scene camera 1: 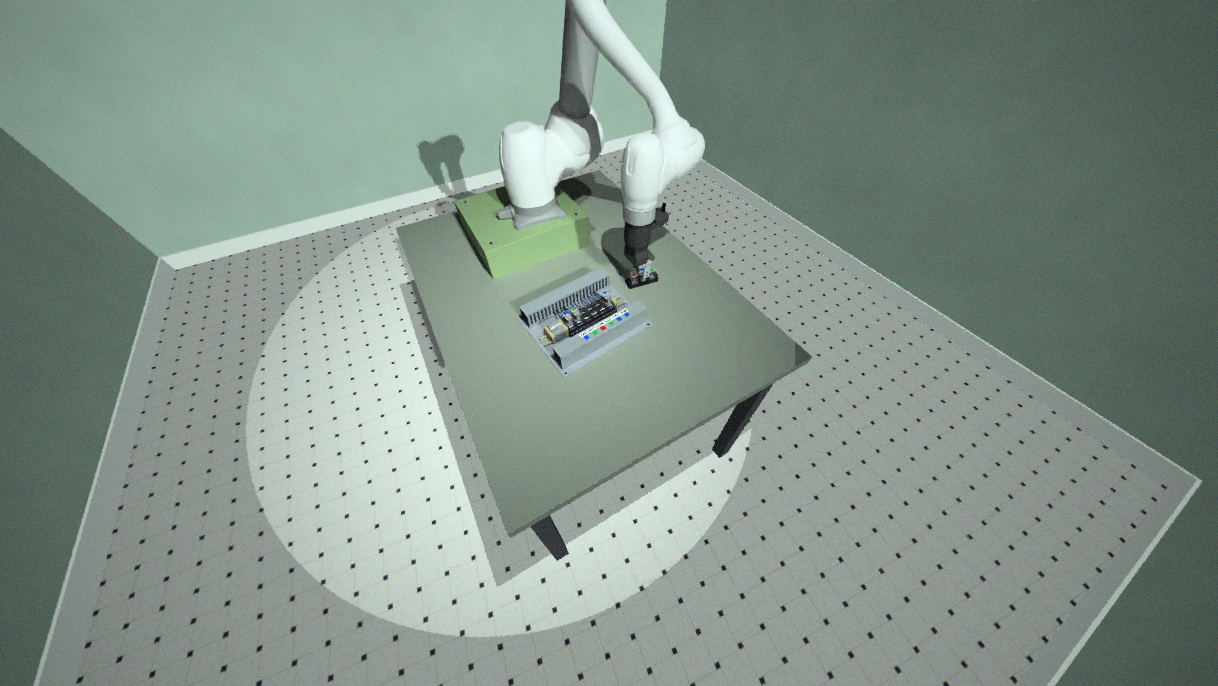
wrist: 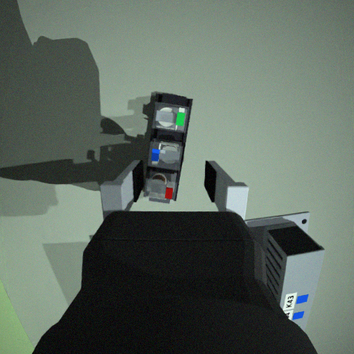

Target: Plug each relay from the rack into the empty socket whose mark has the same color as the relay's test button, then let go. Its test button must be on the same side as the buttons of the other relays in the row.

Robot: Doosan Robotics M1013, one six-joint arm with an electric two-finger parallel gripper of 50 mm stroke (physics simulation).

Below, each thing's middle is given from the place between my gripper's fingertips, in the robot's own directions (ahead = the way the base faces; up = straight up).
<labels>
Now: hand 4 cm above the black relay rack [wrist: 164, 97], 1 cm to the right of it and 1 cm past it.
</labels>
